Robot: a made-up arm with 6 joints.
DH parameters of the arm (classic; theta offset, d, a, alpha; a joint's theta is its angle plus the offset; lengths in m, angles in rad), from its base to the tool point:
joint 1: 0 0.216 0 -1.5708
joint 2: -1.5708 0 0.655 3.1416
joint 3: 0 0 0 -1.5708
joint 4: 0 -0.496 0 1.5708
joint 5: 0 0.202 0 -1.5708
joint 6: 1.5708 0 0 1.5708
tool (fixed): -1.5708 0 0 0
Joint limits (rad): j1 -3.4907..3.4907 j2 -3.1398..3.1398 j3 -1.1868..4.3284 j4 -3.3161..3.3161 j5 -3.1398..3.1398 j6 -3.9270..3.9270
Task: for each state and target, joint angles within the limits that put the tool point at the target. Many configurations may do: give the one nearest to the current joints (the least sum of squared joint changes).
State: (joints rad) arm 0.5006 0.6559 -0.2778 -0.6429 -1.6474 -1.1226
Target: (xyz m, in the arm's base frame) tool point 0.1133 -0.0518 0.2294
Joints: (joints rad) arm -0.2026 1.2985 -1.1505 -1.4320 -1.6474 -1.1226
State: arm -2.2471 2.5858 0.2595 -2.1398 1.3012 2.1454
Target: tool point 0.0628 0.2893 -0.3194
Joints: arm -1.6763 2.7749 -0.1271 -1.7298 1.3012 2.1454
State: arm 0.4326 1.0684 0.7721 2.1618 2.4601 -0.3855
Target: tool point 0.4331 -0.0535 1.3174
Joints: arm -0.2461 0.2972 1.0240 1.8394 2.4601 -0.3855
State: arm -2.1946 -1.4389 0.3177 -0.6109 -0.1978 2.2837
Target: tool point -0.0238 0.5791 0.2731
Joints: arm -1.8012 -2.3259 -0.3412 -0.6928 -0.1978 2.2837
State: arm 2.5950 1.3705 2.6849 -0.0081 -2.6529 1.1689
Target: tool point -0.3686 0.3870 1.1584
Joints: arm 2.7154 0.8221 2.4184 -0.1412 -2.6529 1.1689
